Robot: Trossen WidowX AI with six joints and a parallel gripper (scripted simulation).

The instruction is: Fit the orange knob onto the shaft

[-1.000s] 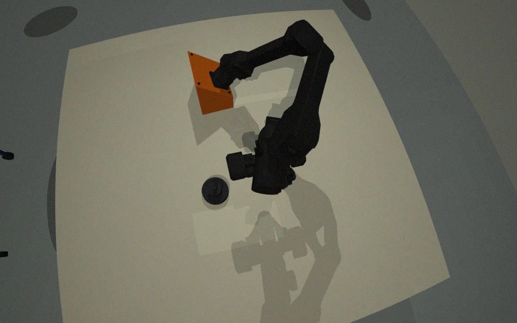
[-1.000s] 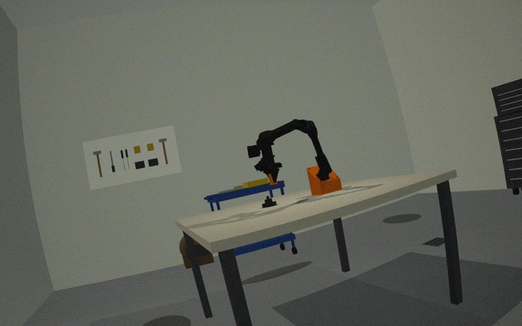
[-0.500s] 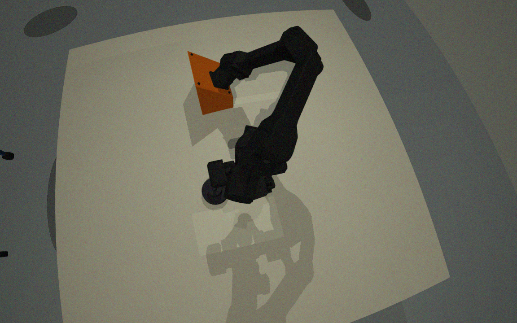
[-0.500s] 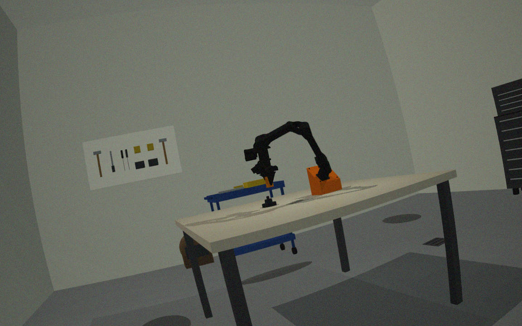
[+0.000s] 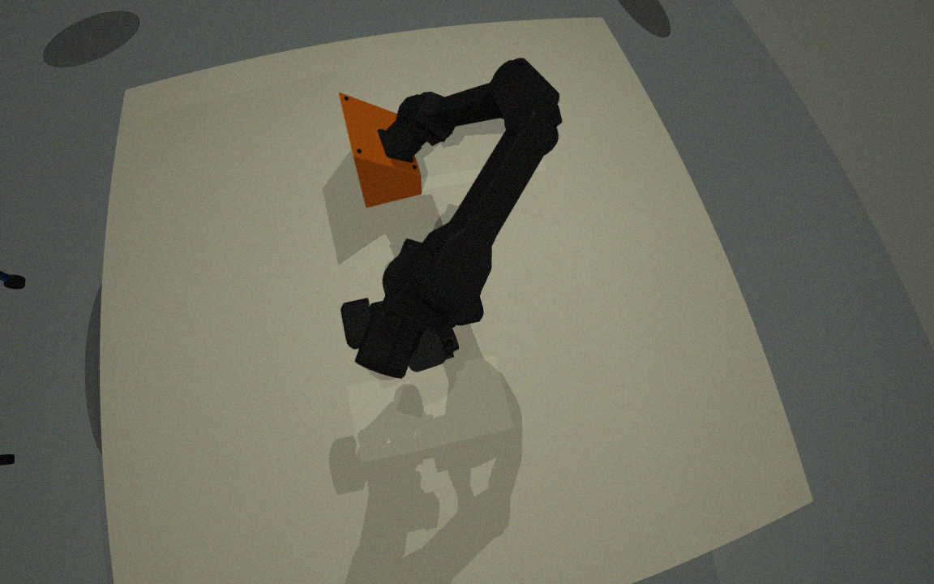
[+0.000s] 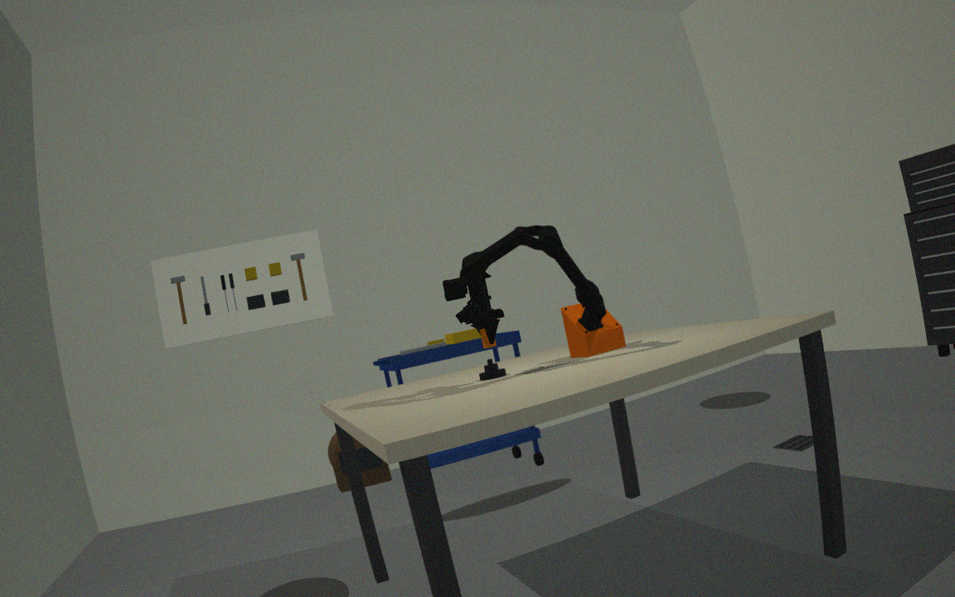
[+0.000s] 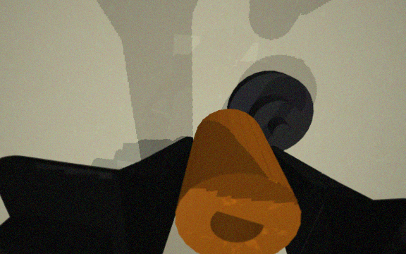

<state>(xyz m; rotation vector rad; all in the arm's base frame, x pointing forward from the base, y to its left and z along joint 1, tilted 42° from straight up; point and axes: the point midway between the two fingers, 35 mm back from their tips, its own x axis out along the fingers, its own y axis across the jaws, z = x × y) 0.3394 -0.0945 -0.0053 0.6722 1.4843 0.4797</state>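
My gripper tip is 10 mm past the dark round pedestal, 40 mm to the left of it and 80 mm above it. From my gripper tip the other things lie so: orange knob: 20 mm above.
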